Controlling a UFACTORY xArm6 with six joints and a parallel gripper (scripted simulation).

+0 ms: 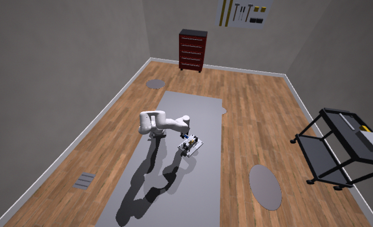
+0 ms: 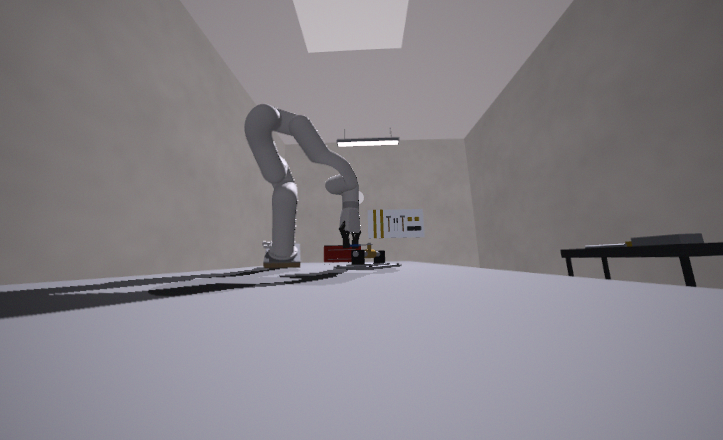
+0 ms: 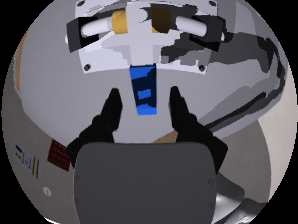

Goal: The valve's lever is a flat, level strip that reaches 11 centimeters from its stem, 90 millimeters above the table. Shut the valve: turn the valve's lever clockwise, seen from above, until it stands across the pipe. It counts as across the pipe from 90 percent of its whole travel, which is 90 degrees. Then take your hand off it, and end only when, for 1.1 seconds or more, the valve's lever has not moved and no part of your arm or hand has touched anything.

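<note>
Now: hand 4 cm short of the valve lever and 4 cm to the left of it.
</note>
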